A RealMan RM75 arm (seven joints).
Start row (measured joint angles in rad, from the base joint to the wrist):
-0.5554, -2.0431, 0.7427, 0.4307, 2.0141, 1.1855, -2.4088
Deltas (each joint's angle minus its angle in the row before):
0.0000, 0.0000, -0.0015, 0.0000, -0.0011, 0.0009, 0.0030
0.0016, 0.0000, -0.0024, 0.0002, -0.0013, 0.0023, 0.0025
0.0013, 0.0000, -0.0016, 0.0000, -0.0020, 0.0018, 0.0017
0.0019, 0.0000, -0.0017, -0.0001, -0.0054, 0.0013, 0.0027
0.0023, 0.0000, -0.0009, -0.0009, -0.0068, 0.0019, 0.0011
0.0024, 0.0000, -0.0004, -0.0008, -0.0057, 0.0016, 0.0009
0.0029, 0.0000, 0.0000, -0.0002, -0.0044, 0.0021, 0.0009
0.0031, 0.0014, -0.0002, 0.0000, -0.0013, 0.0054, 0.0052
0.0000, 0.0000, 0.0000, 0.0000, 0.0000, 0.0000, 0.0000
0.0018, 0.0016, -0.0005, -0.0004, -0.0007, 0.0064, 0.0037
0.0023, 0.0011, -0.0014, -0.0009, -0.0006, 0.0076, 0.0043
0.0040, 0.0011, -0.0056, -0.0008, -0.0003, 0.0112, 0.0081
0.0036, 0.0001, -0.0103, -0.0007, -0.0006, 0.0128, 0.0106
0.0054, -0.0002, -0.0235, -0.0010, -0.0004, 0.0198, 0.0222
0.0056, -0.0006, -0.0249, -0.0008, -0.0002, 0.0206, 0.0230
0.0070, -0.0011, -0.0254, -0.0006, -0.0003, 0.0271, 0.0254
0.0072, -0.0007, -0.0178, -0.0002, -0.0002, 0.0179, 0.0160
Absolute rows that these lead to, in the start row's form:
-0.5554, -2.0431, 0.7412, 0.4307, 2.0130, 1.1864, -2.4058
-0.5538, -2.0431, 0.7388, 0.4309, 2.0117, 1.1887, -2.4033
-0.5525, -2.0431, 0.7372, 0.4309, 2.0097, 1.1905, -2.4016
-0.5506, -2.0431, 0.7355, 0.4308, 2.0043, 1.1918, -2.3989
-0.5483, -2.0431, 0.7346, 0.4299, 1.9975, 1.1937, -2.3978
-0.5459, -2.0431, 0.7342, 0.4291, 1.9918, 1.1953, -2.3969
-0.5430, -2.0431, 0.7342, 0.4289, 1.9874, 1.1974, -2.3960
-0.5399, -2.0417, 0.7340, 0.4289, 1.9861, 1.2028, -2.3908
-0.5399, -2.0417, 0.7340, 0.4289, 1.9861, 1.2028, -2.3908
-0.5381, -2.0401, 0.7335, 0.4285, 1.9854, 1.2092, -2.3871
-0.5358, -2.0390, 0.7321, 0.4276, 1.9848, 1.2168, -2.3828
-0.5318, -2.0379, 0.7265, 0.4268, 1.9845, 1.2280, -2.3747
-0.5282, -2.0378, 0.7162, 0.4261, 1.9839, 1.2408, -2.3641
-0.5228, -2.0380, 0.6927, 0.4251, 1.9835, 1.2606, -2.3419
-0.5172, -2.0386, 0.6678, 0.4243, 1.9833, 1.2812, -2.3189
-0.5102, -2.0397, 0.6424, 0.4237, 1.9830, 1.3083, -2.2935
-0.5030, -2.0404, 0.6246, 0.4235, 1.9828, 1.3262, -2.2775

